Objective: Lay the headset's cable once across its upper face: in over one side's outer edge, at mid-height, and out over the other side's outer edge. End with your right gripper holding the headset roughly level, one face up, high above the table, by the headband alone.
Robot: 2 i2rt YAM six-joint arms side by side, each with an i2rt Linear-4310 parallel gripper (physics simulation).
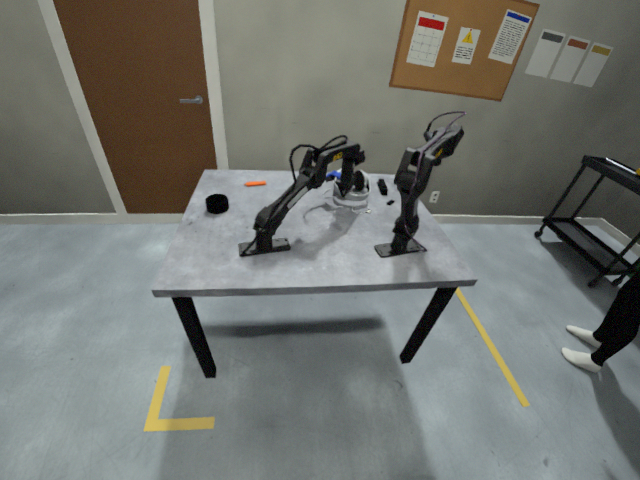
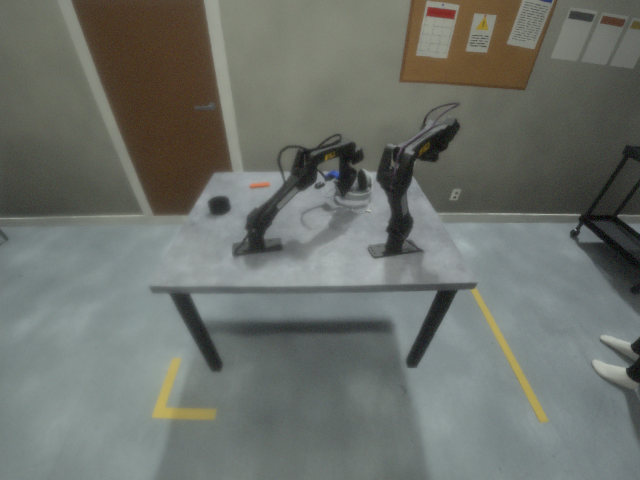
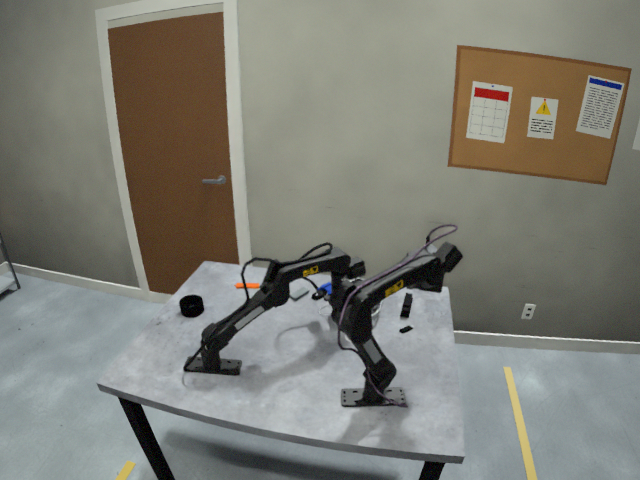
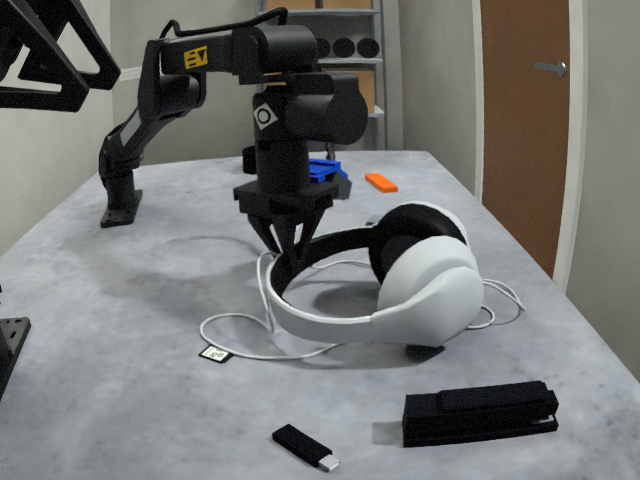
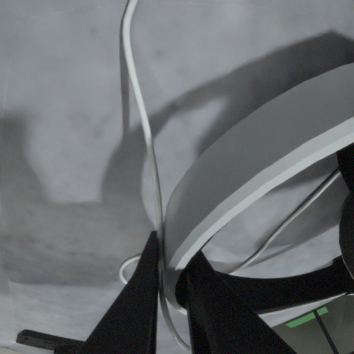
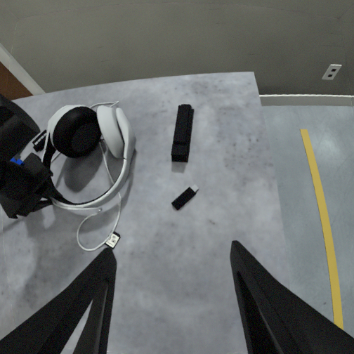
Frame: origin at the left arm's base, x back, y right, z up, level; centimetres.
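Seen in the pictures: left gripper, fingertip midpoint: (image 1: 343,196) (image 2: 343,196) (image 4: 291,271); right gripper, fingertip midpoint: (image 4: 101,90); left arm's base, origin of the base link: (image 1: 264,247) (image 2: 257,247) (image 3: 212,366) (image 4: 123,209); right arm's base, origin of the base link: (image 1: 397,249) (image 2: 392,249) (image 3: 373,398).
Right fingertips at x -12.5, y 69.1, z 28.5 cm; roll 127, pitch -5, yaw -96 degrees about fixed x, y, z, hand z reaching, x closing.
Observation:
Pixels of each thing's top centre, then the offset from my right fingertips to it. "spot": a spot on its surface instead.
- cable, surface spot: (image 4: 289,357) spot: dx -12.0, dy -13.1, dz -28.1 cm
- black stapler, middle of its top: (image 4: 491,393) (image 3: 407,299) (image 1: 383,182) dx -25.5, dy +2.7, dz -24.5 cm
- USB stick, middle of its top: (image 4: 306,445) dx -10.8, dy +0.6, dz -27.6 cm
- memory card, middle of its top: (image 4: 216,353) dx -4.9, dy -15.5, dz -28.3 cm
- orange block, middle of its top: (image 4: 379,179) (image 3: 246,284) (image 1: 255,183) dx -39.4, dy -66.8, dz -27.5 cm
- black round object, middle of its top: (image 4: 264,148) (image 3: 190,301) (image 1: 216,199) (image 2: 218,201) dx -19.3, dy -86.3, dz -23.7 cm
The white headset (image 4: 439,289) (image 6: 115,130) (image 1: 352,200) has black pads; its headband (image 5: 240,155) is raised a little at the gripped end, while the earcups sit low at or near the table. My left gripper (image 4: 288,258) (image 5: 169,237) points down, shut on the headband's end together with the thin white cable, one finger inside the band, one outside beyond the cable. The cable (image 4: 289,357) (image 5: 144,120) runs down outside the band, loops on the table and also shows behind the earcups. My right gripper (image 6: 171,251) (image 4: 100,93) is partly open, empty, high above the table.
A black stapler (image 4: 480,413) (image 6: 182,135) and a USB stick (image 4: 305,444) (image 6: 183,199) lie beside the headset. A memory card (image 4: 216,353) (image 6: 113,240) lies by the cable loop. A blue object (image 4: 323,169), an orange block (image 4: 381,182) and a black round object (image 1: 217,203) stand farther off.

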